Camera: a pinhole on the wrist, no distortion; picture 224 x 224 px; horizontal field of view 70.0 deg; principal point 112.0 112.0 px. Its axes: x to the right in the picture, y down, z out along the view. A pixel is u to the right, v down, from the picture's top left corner.
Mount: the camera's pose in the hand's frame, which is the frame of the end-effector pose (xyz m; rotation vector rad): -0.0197 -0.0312 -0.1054 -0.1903 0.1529 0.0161
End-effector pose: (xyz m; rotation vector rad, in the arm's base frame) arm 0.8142 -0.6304 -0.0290 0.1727 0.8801 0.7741
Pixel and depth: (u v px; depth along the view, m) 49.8 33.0 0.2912
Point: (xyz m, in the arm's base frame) 1.0102 -0.7341 0.1145
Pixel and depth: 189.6 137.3 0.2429
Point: 0.9158 -0.4860 -0.0214
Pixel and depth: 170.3 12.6 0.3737
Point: 1.1940 -0.5993 -0.0434
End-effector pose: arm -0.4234 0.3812 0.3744 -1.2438 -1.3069 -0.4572
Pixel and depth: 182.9 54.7 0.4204
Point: -0.5792 0.6928 0.5579
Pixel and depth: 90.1 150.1 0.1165
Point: -0.4159 0.3848 0.3491
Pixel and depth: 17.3 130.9 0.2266
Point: -0.4860 0.4626 0.2261
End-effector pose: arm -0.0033 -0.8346 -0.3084 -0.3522 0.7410 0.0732
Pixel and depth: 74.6 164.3 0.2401
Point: 0.0275 -0.7052 -0.2239
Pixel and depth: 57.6 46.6 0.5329
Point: 0.2521 -0.8007 0.1362
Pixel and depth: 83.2 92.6 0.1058
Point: -0.0136 -0.8547 -0.2848
